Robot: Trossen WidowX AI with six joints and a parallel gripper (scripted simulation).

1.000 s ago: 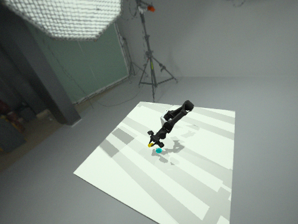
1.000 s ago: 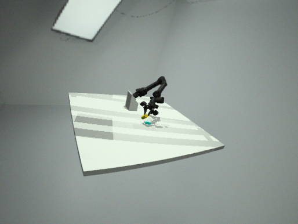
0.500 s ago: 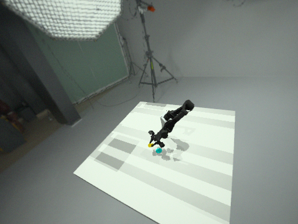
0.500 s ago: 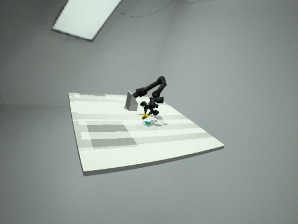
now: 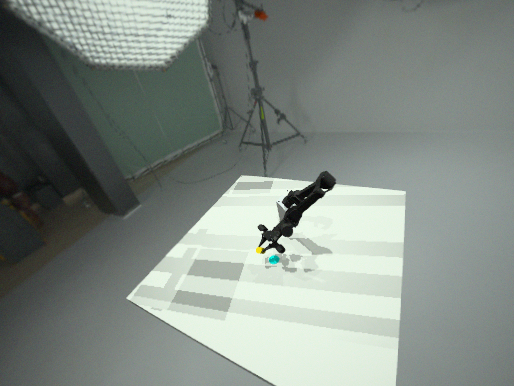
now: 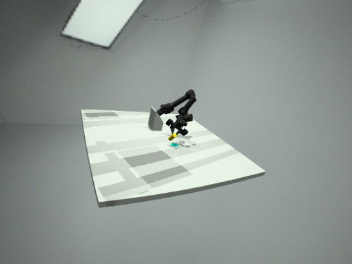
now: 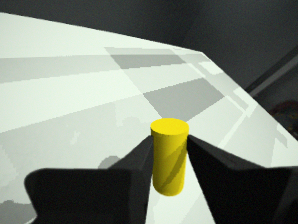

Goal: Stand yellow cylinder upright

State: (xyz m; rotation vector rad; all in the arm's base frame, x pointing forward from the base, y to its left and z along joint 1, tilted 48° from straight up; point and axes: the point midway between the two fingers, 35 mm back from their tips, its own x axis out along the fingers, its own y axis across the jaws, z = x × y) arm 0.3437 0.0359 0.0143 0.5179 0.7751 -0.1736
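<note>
Now: gripper tip 40 mm past the cyan circle, 50 mm to the right of it and 100 mm above it. The rest, counted from my gripper tip: yellow cylinder (10 mm behind, 10 mm to the right, 20 mm below).
</note>
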